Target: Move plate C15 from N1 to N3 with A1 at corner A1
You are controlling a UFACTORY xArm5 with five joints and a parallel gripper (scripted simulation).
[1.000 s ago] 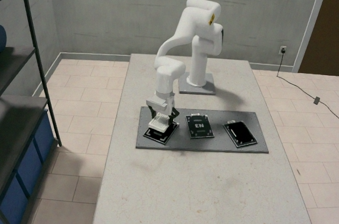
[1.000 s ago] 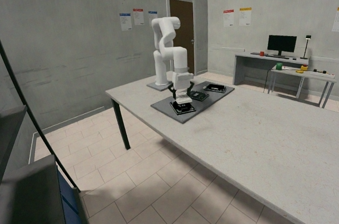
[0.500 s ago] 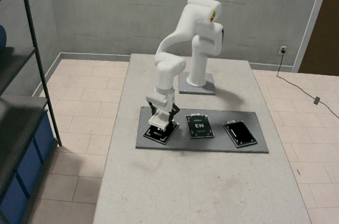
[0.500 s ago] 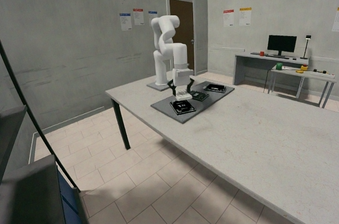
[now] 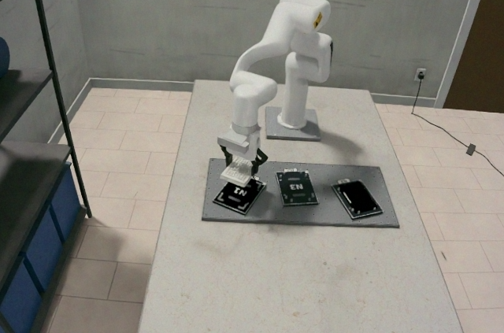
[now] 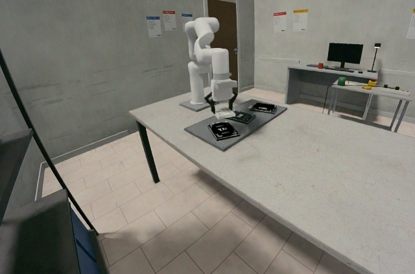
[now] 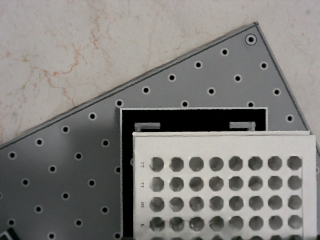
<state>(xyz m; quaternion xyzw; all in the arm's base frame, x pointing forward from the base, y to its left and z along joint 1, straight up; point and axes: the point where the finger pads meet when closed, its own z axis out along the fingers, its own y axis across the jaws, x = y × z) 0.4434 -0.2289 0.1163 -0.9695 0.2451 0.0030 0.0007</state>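
Now: the nest N3 3 cm behind my hand, 19 cm to the left of it and 12 cm below it. From my hand the other things lie so: black plate: 2 cm ahead, 40 cm to the left, 10 cm below; then white plate: 1 cm below.
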